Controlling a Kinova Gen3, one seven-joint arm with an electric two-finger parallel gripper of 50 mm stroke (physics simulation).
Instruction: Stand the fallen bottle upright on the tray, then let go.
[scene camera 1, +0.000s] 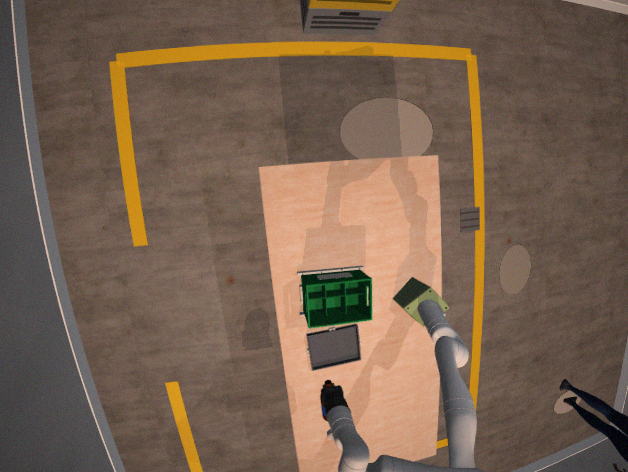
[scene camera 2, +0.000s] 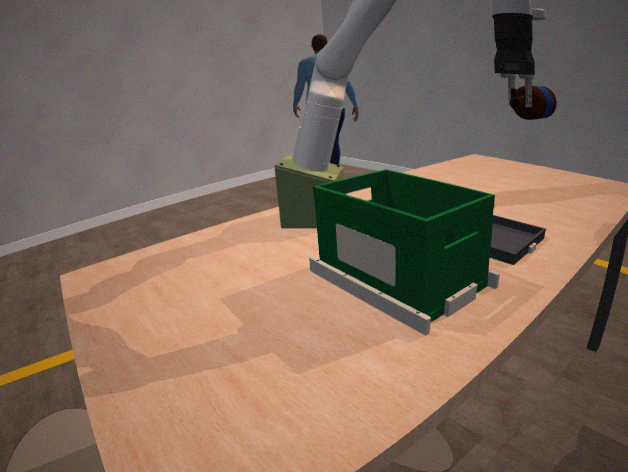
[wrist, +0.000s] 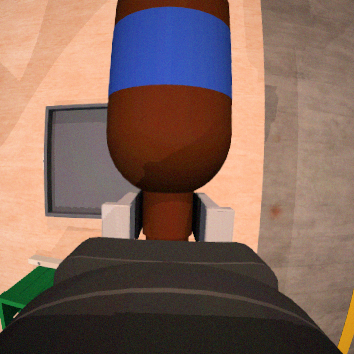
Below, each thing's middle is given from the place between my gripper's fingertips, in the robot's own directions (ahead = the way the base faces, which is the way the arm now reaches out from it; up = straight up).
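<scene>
I can see the brown bottle (scene camera 2: 544, 103), and it sits 50 mm to the left of my hand and 10 mm above it.
</scene>
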